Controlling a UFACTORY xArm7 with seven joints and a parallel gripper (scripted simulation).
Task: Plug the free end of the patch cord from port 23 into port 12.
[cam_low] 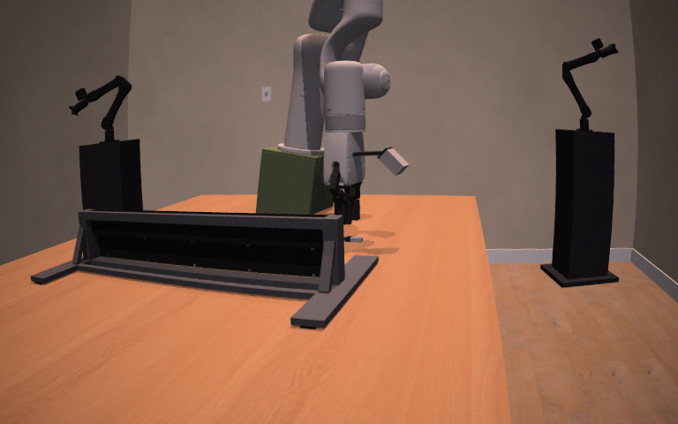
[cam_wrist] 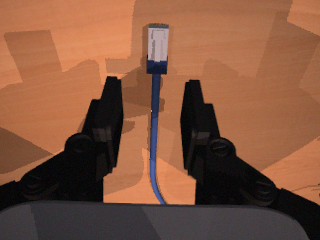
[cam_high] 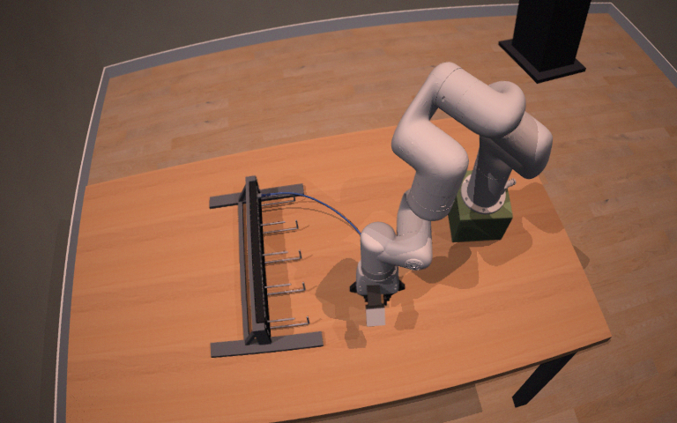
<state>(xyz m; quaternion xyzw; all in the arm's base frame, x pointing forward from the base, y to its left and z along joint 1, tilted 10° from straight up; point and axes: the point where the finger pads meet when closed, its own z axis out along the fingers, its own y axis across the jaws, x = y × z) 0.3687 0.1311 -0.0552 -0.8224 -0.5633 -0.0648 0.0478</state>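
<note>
Right now my hand is 5 cm above the cord plug, 2 cm to the right of it and 1 cm short of it.
</note>
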